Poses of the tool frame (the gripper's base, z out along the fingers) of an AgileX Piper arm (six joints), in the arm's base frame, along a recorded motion.
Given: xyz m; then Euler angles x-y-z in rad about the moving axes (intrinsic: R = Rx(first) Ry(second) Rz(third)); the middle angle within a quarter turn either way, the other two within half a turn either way.
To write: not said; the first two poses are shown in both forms.
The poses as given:
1: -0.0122 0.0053 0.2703 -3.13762 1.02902 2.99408
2: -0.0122 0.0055 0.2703 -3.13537 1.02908 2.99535
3: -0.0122 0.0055 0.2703 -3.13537 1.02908 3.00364
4: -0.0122 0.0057 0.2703 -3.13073 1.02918 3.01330
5: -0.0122 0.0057 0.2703 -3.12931 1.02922 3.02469
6: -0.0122 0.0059 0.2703 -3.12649 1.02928 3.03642
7: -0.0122 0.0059 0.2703 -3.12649 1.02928 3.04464
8: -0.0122 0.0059 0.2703 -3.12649 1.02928 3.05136
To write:
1: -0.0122 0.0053 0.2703; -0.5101 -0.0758 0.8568; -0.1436 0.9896 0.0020; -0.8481 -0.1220 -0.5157
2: -0.0122 0.0055 0.2703; -0.5101 -0.0751 0.8568; -0.1404 0.9901 0.0032; -0.8486 -0.1187 -0.5156
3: -0.0122 0.0055 0.2703; -0.5107 -0.0709 0.8568; -0.1322 0.9912 0.0032; -0.8495 -0.1117 -0.5156
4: -0.0122 0.0057 0.2703; -0.5113 -0.0660 0.8569; -0.1187 0.9929 0.0056; -0.8512 -0.0989 -0.5155
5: -0.0122 0.0057 0.2703; -0.5120 -0.0601 0.8569; -0.1062 0.9943 0.0063; -0.8524 -0.0877 -0.5154
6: -0.0122 0.0059 0.2703; -0.5126 -0.0541 0.8569; -0.0921 0.9957 0.0078; -0.8537 -0.0749 -0.5154
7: -0.0122 0.0059 0.2703; -0.5130 -0.0499 0.8569; -0.0839 0.9964 0.0078; -0.8543 -0.0679 -0.5154
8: -0.0122 0.0059 0.2703; -0.5133 -0.0464 0.8569; -0.0772 0.9970 0.0078; -0.8547 -0.0622 -0.5154
